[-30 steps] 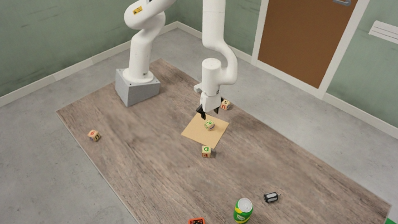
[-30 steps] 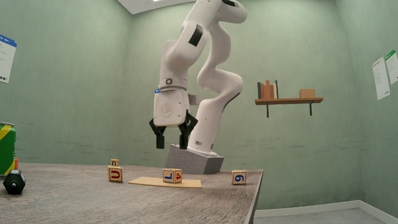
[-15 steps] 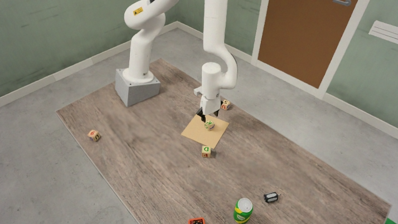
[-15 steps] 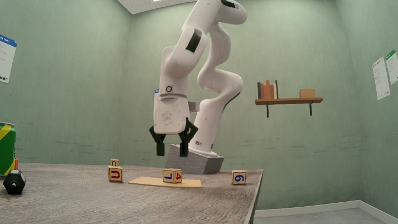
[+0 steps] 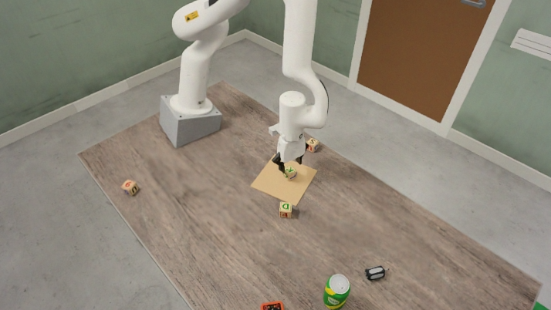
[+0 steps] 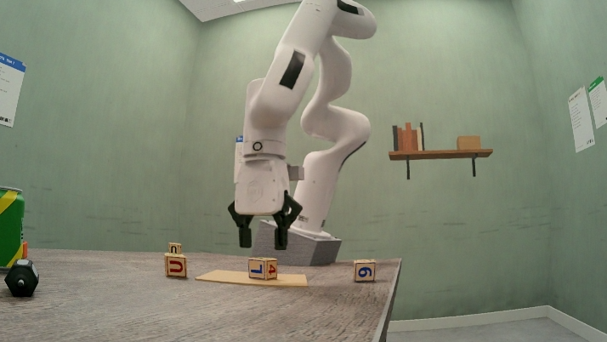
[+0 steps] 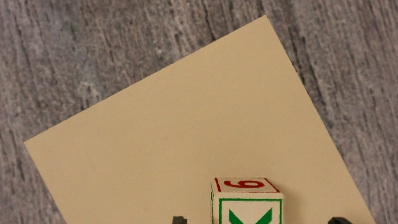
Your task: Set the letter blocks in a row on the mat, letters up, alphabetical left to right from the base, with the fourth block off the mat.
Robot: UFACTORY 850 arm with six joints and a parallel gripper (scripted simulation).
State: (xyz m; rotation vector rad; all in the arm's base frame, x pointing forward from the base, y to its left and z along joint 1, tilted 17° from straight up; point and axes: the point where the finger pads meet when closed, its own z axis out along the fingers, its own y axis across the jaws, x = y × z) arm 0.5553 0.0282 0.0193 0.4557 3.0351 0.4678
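The tan mat is 80 mm below my hand, 20 mm to the right of it and 10 mm behind it. From my hand the other things lie so: D block (140 mm to the right, 100 mm ahead, 60 mm below); then black object (470 mm ahead, 140 mm to the right, 60 mm below); then green can (410 mm ahead, 290 mm to the right, 20 mm below).
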